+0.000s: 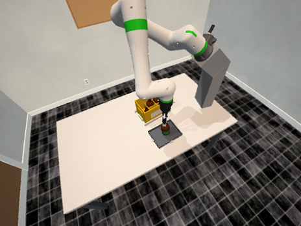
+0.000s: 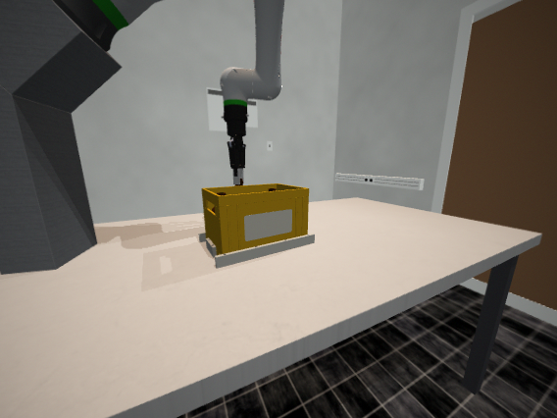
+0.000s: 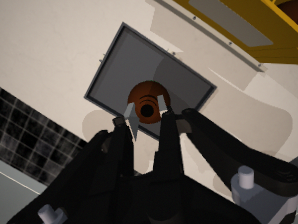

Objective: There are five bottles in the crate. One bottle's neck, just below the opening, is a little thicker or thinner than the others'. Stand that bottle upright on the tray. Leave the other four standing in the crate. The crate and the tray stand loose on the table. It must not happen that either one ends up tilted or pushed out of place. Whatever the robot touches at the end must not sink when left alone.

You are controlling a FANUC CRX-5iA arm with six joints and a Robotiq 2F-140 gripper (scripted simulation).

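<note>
Now: hand 8 cm above the brown bottle. Also, from my hand: crate 12 cm behind, 25 cm to the right, 11 cm below; then dark grey tray 1 cm to the left, 18 cm below.
</note>
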